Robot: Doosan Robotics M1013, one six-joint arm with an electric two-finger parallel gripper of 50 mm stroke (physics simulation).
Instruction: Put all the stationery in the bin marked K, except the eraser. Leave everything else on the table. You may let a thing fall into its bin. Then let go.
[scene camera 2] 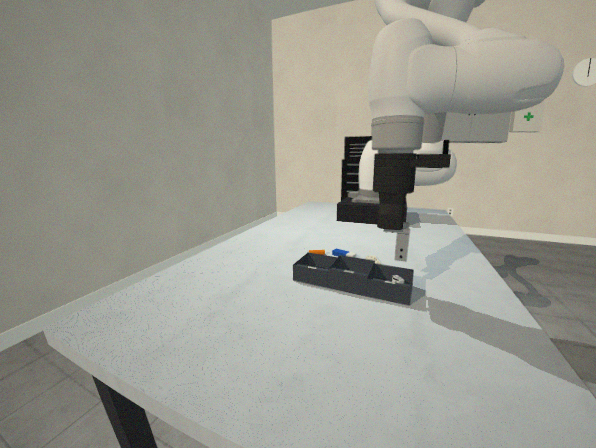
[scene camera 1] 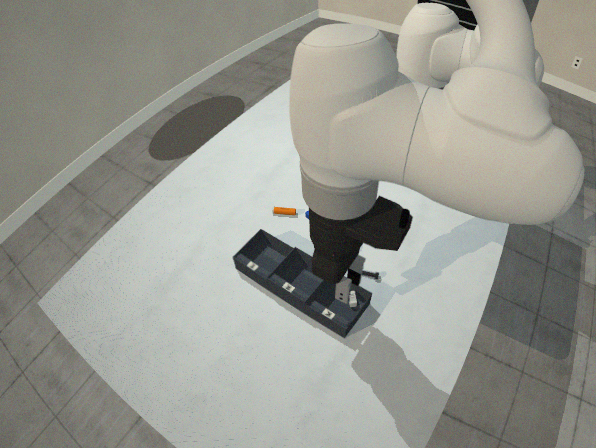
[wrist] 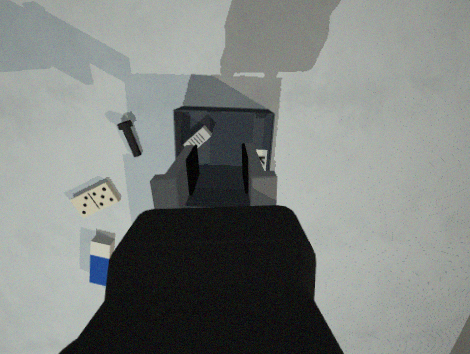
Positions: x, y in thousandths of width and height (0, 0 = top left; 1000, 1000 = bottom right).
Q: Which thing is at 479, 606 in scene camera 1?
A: A dark three-compartment tray.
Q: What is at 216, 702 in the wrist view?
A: An eraser.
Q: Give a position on a dark three-compartment tray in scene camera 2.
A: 612, 619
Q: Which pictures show my gripper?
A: Scene camera 2, scene camera 1 and the wrist view: all of them.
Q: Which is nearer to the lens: the dark three-compartment tray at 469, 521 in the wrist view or the cream domino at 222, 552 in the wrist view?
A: The dark three-compartment tray.
